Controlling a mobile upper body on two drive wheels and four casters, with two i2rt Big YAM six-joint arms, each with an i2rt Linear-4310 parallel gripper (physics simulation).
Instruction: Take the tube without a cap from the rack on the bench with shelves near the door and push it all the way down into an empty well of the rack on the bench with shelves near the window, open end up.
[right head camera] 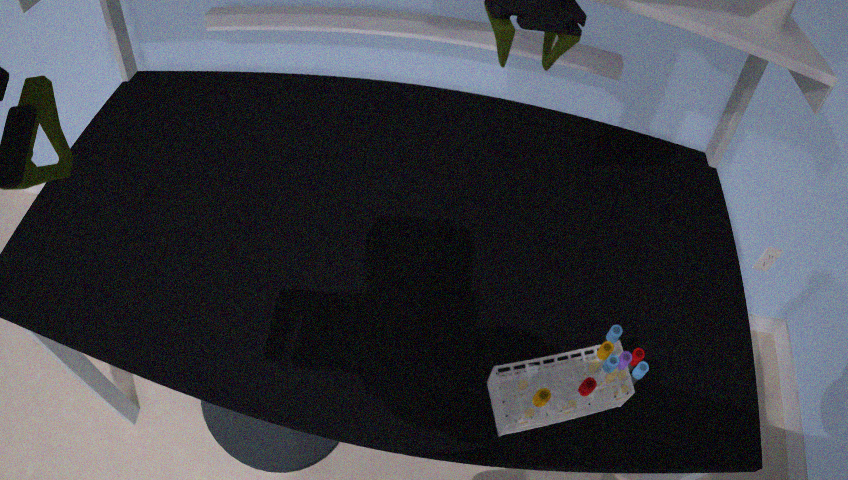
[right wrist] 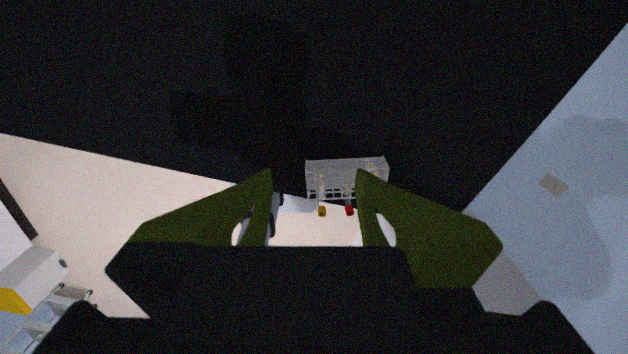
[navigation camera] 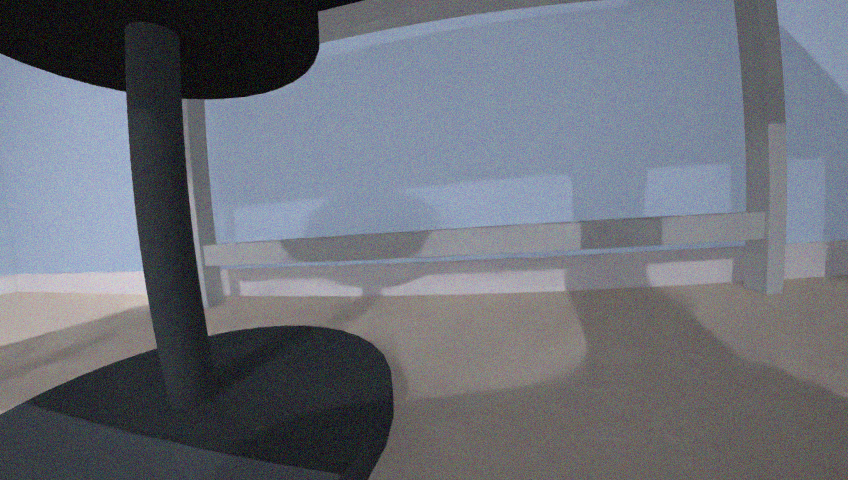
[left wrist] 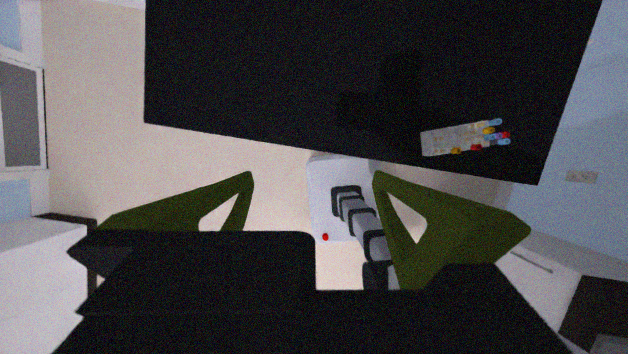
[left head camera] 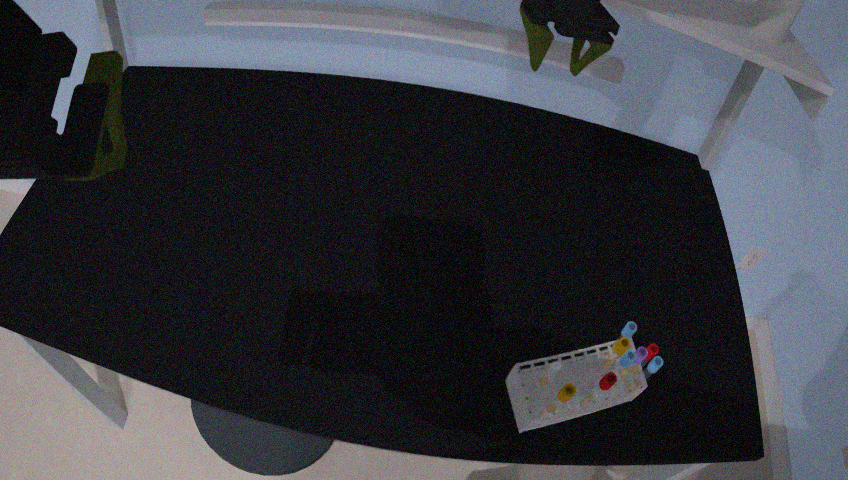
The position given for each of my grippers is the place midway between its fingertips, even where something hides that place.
In view: my left gripper (left head camera: 67,159), my right gripper (left head camera: 553,70) and a tube rack (right head camera: 562,381).
The tube rack shows as well in the right wrist view (right wrist: 335,172), in the left wrist view (left wrist: 428,145) and in the left head camera view (left head camera: 526,405). My left gripper also shows in the right head camera view (right head camera: 25,168) and in the left wrist view (left wrist: 313,177). My right gripper is seen too in the right head camera view (right head camera: 523,65) and in the right wrist view (right wrist: 313,177). The navigation camera view misses the tube rack: it is out of frame.
